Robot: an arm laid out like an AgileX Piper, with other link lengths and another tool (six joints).
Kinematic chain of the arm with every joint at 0, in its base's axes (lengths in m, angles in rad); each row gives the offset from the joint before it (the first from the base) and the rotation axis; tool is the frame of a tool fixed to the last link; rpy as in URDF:
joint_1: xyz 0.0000 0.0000 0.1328 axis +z
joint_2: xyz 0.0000 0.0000 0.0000 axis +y
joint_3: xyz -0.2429 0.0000 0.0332 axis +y
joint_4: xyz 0.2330 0.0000 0.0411 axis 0.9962 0 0.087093
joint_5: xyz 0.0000 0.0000 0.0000 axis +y
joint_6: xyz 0.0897 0.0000 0.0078 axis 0.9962 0 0.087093
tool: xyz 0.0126 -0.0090 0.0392 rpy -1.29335 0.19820 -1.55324
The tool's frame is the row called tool.
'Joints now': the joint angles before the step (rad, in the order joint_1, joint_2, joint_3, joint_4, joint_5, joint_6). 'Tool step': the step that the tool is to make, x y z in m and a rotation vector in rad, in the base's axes. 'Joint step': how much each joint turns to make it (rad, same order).
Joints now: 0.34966 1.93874 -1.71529 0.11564 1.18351 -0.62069
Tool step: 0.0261 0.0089 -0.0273 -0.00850 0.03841 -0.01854
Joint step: 0.00014 0.15134 -0.13107 -0.00003 0.01656 0.02128
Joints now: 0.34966 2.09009 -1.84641 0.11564 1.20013 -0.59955
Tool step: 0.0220 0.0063 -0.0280 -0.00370 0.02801 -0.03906
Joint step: 0.00013 0.13554 -0.11609 -0.00229 0.00378 0.04108
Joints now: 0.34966 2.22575 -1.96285 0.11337 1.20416 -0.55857
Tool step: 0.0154 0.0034 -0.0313 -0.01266 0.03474 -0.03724
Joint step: -0.00005 0.11862 -0.08710 -0.00705 0.00142 0.03950
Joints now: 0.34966 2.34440 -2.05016 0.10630 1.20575 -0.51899
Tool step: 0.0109 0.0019 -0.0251 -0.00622 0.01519 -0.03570
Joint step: 0.00005 0.08934 -0.06227 -0.00597 -0.01422 0.03622
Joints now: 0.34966 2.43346 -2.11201 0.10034 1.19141 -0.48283
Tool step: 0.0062 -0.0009 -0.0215 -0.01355 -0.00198 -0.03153
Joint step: 0.00006 0.05440 -0.01270 -0.01781 -0.04186 0.03285
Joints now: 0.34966 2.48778 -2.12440 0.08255 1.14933 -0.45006
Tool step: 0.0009 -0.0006 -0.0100 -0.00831 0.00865 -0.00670
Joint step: -0.00009 0.02163 -0.00131 -0.00593 -0.00993 0.00763
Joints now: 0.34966 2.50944 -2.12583 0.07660 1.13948 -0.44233
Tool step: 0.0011 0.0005 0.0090 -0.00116 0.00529 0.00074
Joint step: -0.00004 -0.00017 -0.03957 -0.00060 0.04504 0.00272
